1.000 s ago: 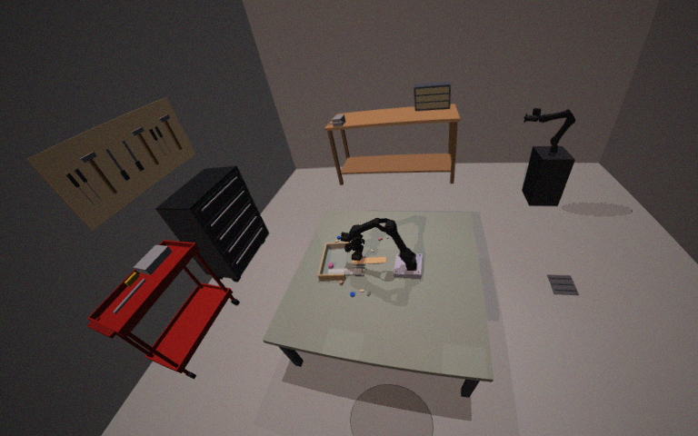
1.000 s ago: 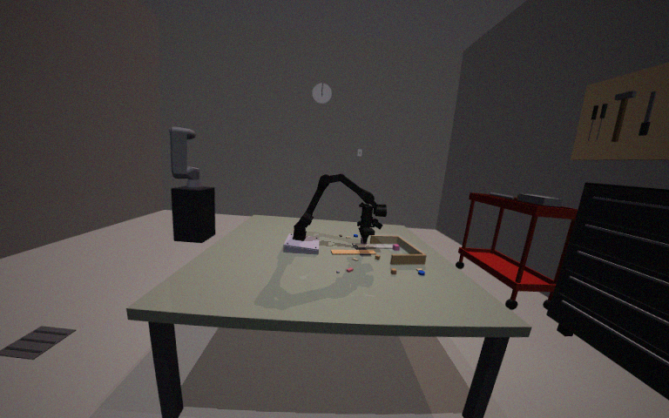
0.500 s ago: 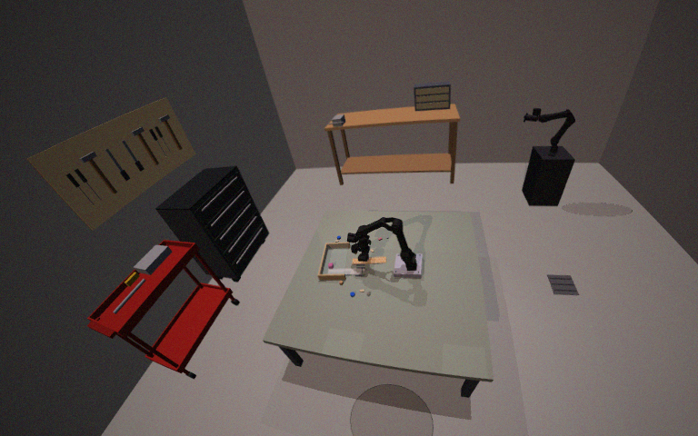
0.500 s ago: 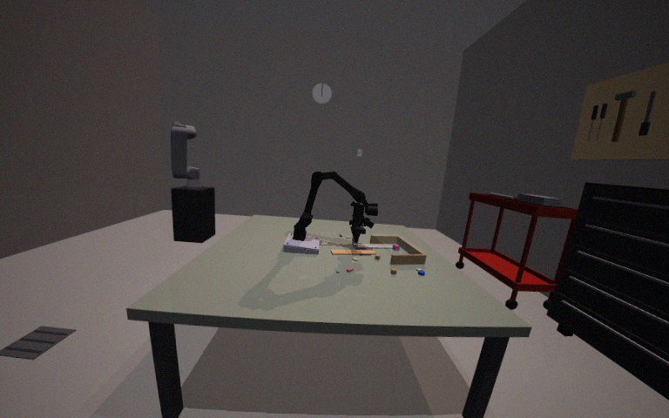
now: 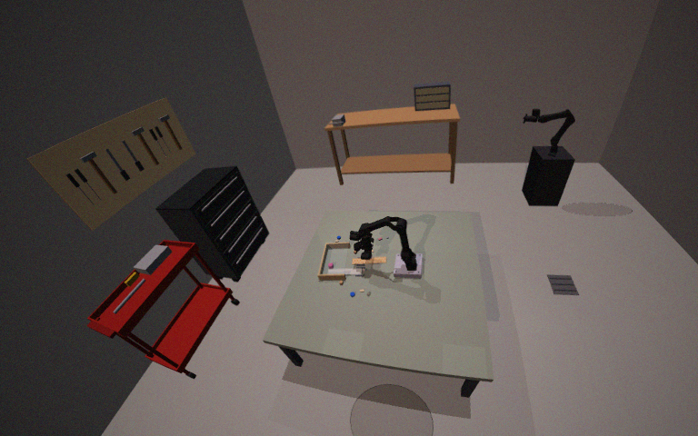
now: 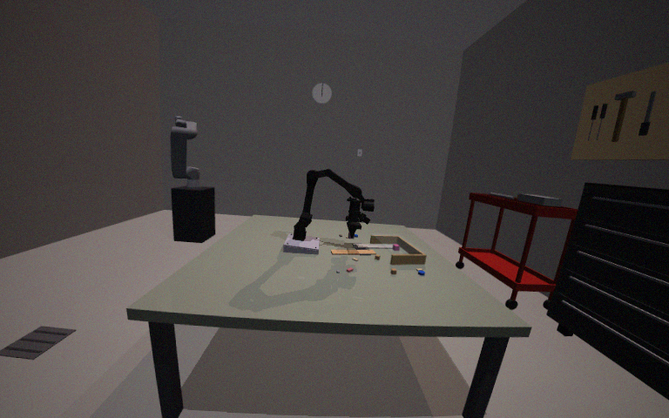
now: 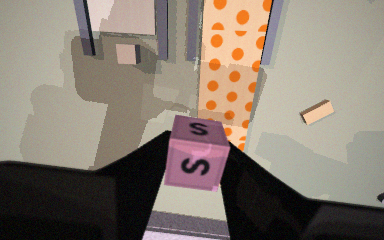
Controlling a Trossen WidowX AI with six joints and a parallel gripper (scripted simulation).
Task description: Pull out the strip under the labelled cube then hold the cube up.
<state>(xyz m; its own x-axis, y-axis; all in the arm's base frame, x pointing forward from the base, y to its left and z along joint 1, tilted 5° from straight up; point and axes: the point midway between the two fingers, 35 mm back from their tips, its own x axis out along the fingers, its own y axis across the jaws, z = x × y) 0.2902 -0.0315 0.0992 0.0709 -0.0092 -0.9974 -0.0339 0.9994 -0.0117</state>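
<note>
The pale cube lies 7 cm to the left of my gripper tip, 7 cm below it and 3 cm ahead of it.
</note>
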